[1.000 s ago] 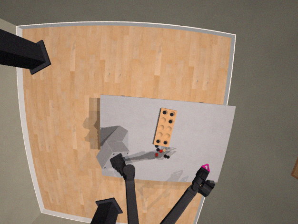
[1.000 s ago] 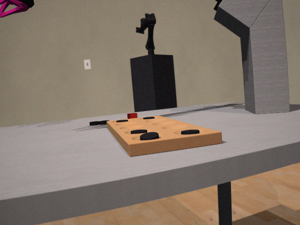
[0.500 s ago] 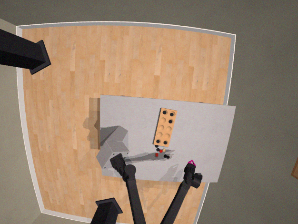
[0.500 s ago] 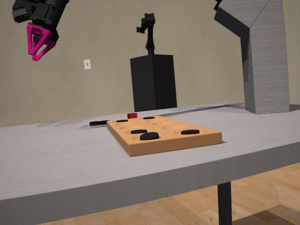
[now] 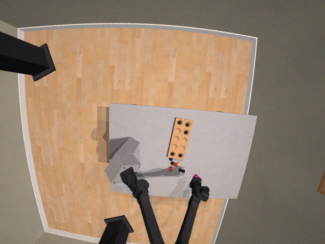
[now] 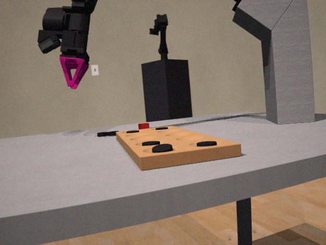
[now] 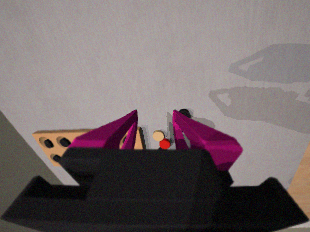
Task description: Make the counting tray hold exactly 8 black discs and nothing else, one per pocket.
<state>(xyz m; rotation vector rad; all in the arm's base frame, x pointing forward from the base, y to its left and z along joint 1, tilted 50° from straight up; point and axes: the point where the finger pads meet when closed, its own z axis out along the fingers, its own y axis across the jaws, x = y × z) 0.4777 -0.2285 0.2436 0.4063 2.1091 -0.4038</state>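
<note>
The wooden counting tray is 32 cm to the left of my hand, 15 cm below it and 2 cm behind it. Round my hand: tan disc (15 cm below, 10 cm behind, 9 cm to the left); then red disc (15 cm below, 14 cm behind, 9 cm to the left); then red cube (19 cm behind, 14 cm below, 7 cm to the left).
</note>
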